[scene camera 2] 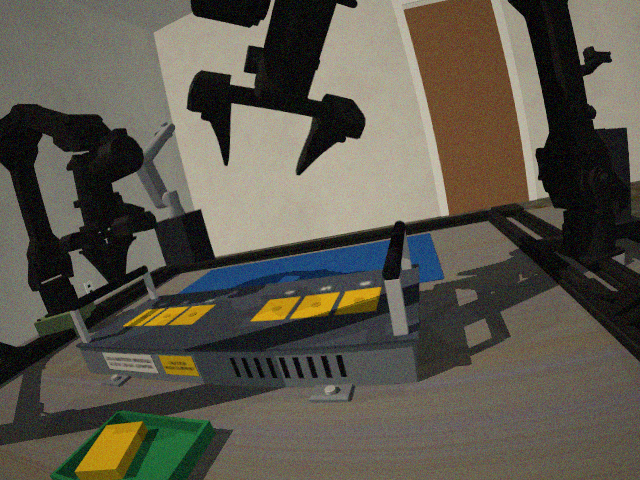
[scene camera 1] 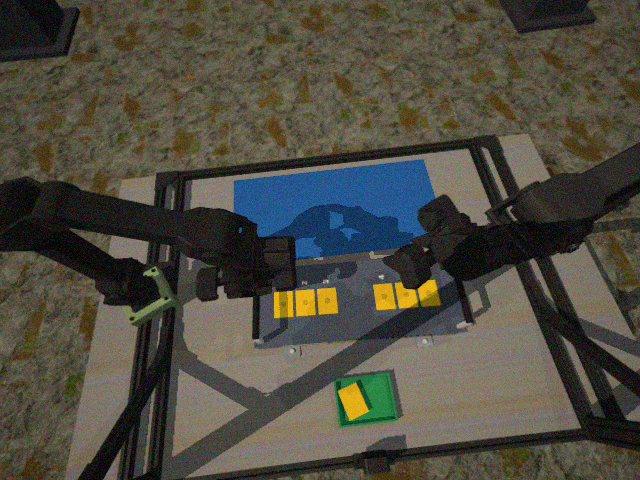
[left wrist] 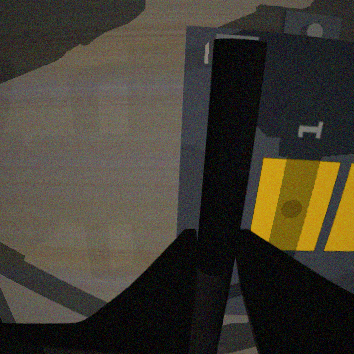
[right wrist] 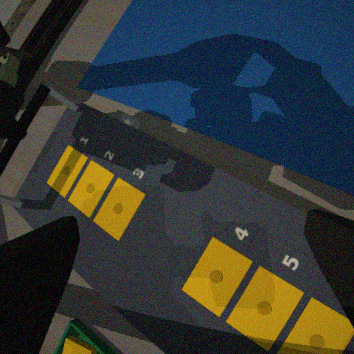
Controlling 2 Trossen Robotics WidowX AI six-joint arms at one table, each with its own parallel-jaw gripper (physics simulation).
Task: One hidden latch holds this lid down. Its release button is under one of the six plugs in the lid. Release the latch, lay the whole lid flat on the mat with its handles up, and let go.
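Places are measured from the left arm's base along level axes (x ahead, y left, z up), in centimetres.
Pixels of known places: left gripper, between the fingertips: [scene camera 2: 118, 285] [scene camera 1: 256, 294] [left wrist: 215, 239] [right wrist: 20, 133]; right gripper, between the fingertips: [scene camera 2: 262, 168] [scene camera 1: 398, 250] [right wrist: 193, 225]; left arm's base, origin of its link: [scene camera 2: 63, 309] [scene camera 1: 143, 294]; right arm's base, origin of its link: [scene camera 2: 590, 252].
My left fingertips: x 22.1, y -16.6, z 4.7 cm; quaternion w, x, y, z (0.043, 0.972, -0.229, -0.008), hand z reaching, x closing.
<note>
Ahead of a thing's pixels: the offset from my left fingertips to its top centre. "spot": to the spot under its first point. Level surfaces: height alone.
The grey lid {spot: dx +14.6, dy -15.9, dz -5.1 cm} [scene camera 1: 354, 322] [scene camera 2: 227, 322] lies level on its box, all six yellow plugs in it. Plug 1 {dx +3.7, dy -3.6, dz -5.0 cm} [scene camera 1: 283, 304] [left wrist: 291, 207] lies at the picture's left and plug 4 {dx +23.7, dy -15.0, dz -5.0 cm} [scene camera 1: 384, 297] [right wrist: 216, 276] begins the right-hand group. My left gripper [scene camera 1: 253, 291] [scene camera 2: 111, 279] [left wrist: 215, 239] is shut on the black bar of the lid's left handle {spot: dx -2.8, dy -5.1, dz +1.1 cm} [scene camera 1: 255, 320] [left wrist: 232, 140]. My right gripper [scene camera 1: 426, 242] [scene camera 2: 262, 168] [right wrist: 193, 225] is open and empty, above the lid. The right handle {spot: dx +34.5, dy -26.3, dz +1.1 cm} [scene camera 1: 466, 304] [scene camera 2: 395, 253] stands free. The latch and button are hidden.
The blue mat {dz -9.8 cm} [scene camera 1: 330, 180] [scene camera 2: 429, 253] lies behind the box, with arm shadows on it. A green tray {spot: dx +9.0, dy -34.8, dz -9.5 cm} [scene camera 1: 385, 419] [scene camera 2: 199, 439] in front holds a yellow block {dx +5.4, dy -28.3, dz -8.3 cm} [scene camera 1: 354, 400] [scene camera 2: 111, 449]. Small bolted tabs stand at the box's front edge. Black frame rails surround the work area.
</note>
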